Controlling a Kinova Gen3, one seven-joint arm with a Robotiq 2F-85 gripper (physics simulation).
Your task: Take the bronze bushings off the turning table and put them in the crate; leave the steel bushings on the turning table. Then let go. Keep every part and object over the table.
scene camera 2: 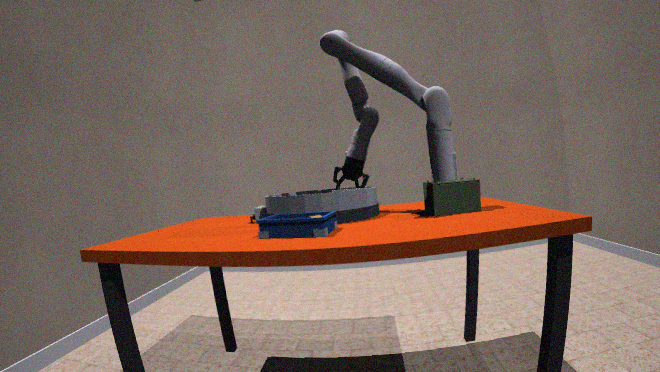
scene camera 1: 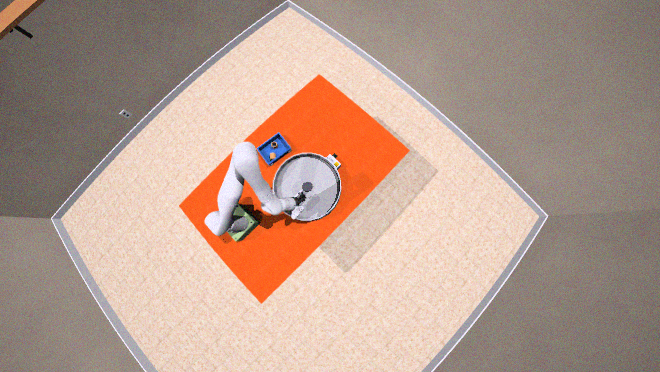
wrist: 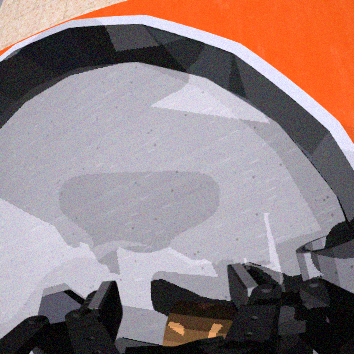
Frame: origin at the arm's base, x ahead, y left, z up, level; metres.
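Seen in the pictures: gripper, fingertip midpoint: [scene camera 1: 302,202] [wrist: 173,289]; arm's base, link origin: [scene camera 2: 444,180] [scene camera 1: 240,223].
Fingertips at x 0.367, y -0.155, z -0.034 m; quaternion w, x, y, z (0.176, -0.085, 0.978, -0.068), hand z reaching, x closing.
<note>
Offsets run from my fingertips to a thing's middle. "spot": to the spot under its first point. Level surfaces: height alone.
My gripper [scene camera 1: 301,198] [scene camera 2: 350,186] [wrist: 173,289] is open and empty, low over the near part of the turning table [scene camera 1: 286,171] [scene camera 2: 320,202] [wrist: 110,125]. A bronze bushing @[dy +0.026, dx -0.021, dz +0.000 m] [wrist: 197,327] shows low in the wrist view, on the turning table between the spread fingers, partly hidden by them. A grey steel bushing @[dy -0.014, dx -0.086, dz +0.000 m] [wrist: 332,265] stands at the right edge of the wrist view, partly behind the right finger. A dark grey part @[spot: dy +0.032, dx +0.092, dz -0.010 m] [wrist: 57,302] shows beyond the left finger; its kind is unclear. The blue crate @[dy +0.405, dx +0.095, dz -0.046 m] [scene camera 1: 282,154] [scene camera 2: 292,229] holds two bronze bushings, one upright @[dy +0.428, dx +0.115, dz -0.047 m] [scene camera 1: 274,144] and one lying @[dy +0.374, dx +0.054, dz -0.047 m] [scene camera 1: 272,156].
The turning table has a raised rim @[spot: dy -0.114, dx -0.036, dz +0.029 m] [wrist: 240,52]. A small white box @[spot: dy +0.061, dx +0.317, dz -0.014 m] [scene camera 1: 333,161] [scene camera 2: 258,212] sits against its outer side. The crate stands close beside the turning table. The arm's green base block [scene camera 1: 248,226] [scene camera 2: 455,197] stands on the orange table @[dz -0.071 m] [scene camera 1: 350,112] [scene camera 2: 395,240].
</note>
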